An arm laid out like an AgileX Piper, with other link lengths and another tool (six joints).
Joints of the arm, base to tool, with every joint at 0 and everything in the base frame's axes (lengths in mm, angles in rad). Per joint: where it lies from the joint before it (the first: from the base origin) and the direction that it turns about. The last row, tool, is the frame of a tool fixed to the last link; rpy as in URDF.
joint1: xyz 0.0 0.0 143.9 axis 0 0 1
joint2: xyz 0.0 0.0 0.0 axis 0 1 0
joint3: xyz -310.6 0.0 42.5 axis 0 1 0
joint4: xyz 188.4 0.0 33.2 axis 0.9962 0 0.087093
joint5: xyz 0.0 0.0 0.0 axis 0 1 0
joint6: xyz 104.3 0.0 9.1 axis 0.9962 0 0.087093
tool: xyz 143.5 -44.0 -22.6 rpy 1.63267 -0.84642 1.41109
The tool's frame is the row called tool.
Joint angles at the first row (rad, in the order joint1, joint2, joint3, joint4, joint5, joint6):
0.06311 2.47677 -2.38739 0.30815 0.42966 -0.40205
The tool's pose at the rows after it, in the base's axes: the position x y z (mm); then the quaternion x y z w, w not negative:
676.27, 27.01, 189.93, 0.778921, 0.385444, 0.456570, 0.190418
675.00, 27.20, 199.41, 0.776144, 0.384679, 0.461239, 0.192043
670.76, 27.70, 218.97, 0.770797, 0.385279, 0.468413, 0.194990
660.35, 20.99, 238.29, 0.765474, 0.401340, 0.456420, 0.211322
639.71, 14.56, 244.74, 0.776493, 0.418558, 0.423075, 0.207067
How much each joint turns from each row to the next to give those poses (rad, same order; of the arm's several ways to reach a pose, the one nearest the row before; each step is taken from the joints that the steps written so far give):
-0.00001 -0.00216 0.00000 0.00000 0.01167 -0.00001
0.00001 -0.01527 0.00001 0.00001 0.00408 0.00000
0.00001 -0.03428 0.00000 -0.00266 0.01711 0.00003
-0.00379 -0.04638 -0.00007 -0.04997 0.05907 -0.00001
-0.00742 -0.04967 0.00010 -0.04228 0.12381 0.02024

